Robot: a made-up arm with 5 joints.
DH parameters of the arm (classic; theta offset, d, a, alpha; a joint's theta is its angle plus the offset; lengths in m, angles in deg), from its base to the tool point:
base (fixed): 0 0.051 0 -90
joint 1: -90 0.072 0.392 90
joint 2: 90 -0.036 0.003 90
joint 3: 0 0.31 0.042 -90
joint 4: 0 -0.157 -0.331 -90
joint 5: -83.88 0 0.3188 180
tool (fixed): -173.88 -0.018 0 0
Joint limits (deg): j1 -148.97..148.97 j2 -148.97..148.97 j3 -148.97..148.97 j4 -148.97..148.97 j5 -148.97..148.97
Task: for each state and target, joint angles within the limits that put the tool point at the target. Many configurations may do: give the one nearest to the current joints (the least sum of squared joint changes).
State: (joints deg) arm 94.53 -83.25 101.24 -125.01 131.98
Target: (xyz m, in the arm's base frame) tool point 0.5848 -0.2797 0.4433
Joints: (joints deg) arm 71.75 -109.21 98.77 -142.22 137.28
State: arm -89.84 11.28 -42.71 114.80 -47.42
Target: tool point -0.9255 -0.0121 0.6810
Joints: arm -59.92 -25.63 -50.79 112.98 -19.50
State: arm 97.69 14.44 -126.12 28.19 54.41
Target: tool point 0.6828 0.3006 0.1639
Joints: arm 78.59 20.35 -123.74 32.88 35.15
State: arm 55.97 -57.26 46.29 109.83 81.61
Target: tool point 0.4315 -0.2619 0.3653
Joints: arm 52.42 -73.20 47.17 109.23 56.74
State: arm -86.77 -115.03 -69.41 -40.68 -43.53
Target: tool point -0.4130 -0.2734 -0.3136
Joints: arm -82.40 -112.20 -87.33 4.62 -35.84
